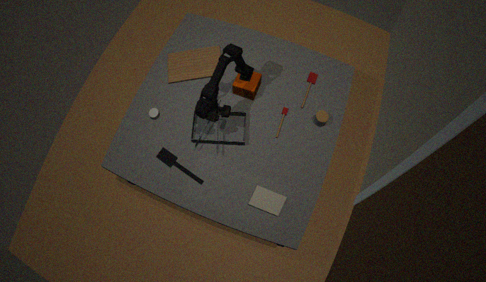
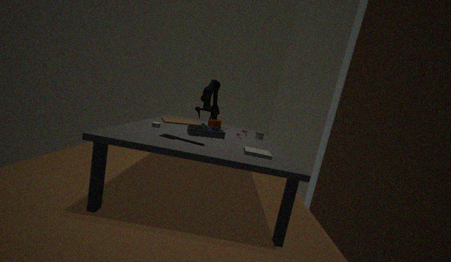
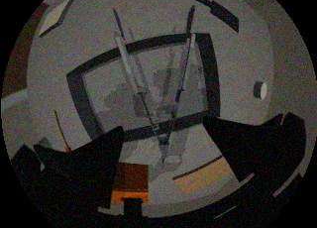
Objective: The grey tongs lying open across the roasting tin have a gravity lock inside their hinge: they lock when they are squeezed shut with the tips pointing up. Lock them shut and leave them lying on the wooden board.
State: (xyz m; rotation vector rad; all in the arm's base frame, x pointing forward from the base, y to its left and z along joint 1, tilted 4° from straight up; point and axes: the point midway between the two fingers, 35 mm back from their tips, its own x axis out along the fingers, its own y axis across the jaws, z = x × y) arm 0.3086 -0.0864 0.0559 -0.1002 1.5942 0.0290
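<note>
The roasting tin is 10 cm below my gripper tip, 3 cm to the left of it and 2 cm ahead of it. Round my gripper tip: black spatula 31 cm ahead, 13 cm to the right, 12 cm below; wooden board 36 cm behind, 28 cm to the right, 12 cm below; white puck 39 cm to the right, 11 cm below, 5 cm ahead.
</note>
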